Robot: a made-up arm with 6 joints.
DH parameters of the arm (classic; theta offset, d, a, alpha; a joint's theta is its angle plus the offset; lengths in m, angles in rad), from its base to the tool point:
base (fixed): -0.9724 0 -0.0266 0
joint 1: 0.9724 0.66 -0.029 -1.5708
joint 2: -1.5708 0 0.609 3.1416
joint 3: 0 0 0.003 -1.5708
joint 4: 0 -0.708 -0.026 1.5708
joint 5: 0 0.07 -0.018 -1.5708
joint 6: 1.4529 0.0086 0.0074 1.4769
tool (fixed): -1.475 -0.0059 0 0
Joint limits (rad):
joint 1: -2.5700..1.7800
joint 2: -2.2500..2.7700
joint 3: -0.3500..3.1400
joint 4: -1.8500..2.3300
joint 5: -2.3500..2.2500
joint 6: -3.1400..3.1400
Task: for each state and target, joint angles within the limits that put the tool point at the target. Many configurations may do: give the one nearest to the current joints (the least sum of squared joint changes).
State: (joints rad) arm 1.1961 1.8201 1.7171 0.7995 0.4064 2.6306
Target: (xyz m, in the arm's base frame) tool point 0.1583 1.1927 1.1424
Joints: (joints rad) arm 1.4976 1.3585 1.8386 0.8242 0.4313 2.6280
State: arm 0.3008 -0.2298 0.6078 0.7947 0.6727 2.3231
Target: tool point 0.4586 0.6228 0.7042
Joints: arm 1.0225 0.4712 -0.3246 0.6910 0.6714 2.3163
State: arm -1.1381 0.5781 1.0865 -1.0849 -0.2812 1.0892
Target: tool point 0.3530 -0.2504 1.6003
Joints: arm -0.6734 -0.1973 0.4354 -1.1548 -0.3298 1.0895
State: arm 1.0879 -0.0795 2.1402 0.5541 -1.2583 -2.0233
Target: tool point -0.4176 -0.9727 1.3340
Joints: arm 1.1212 -0.6544 2.1788 0.5588 -1.2656 -2.0260
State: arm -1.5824 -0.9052 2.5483 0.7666 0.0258 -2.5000
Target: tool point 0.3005 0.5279 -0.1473
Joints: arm -2.2544 -1.7478 2.9674 0.8526 0.0209 -2.4926
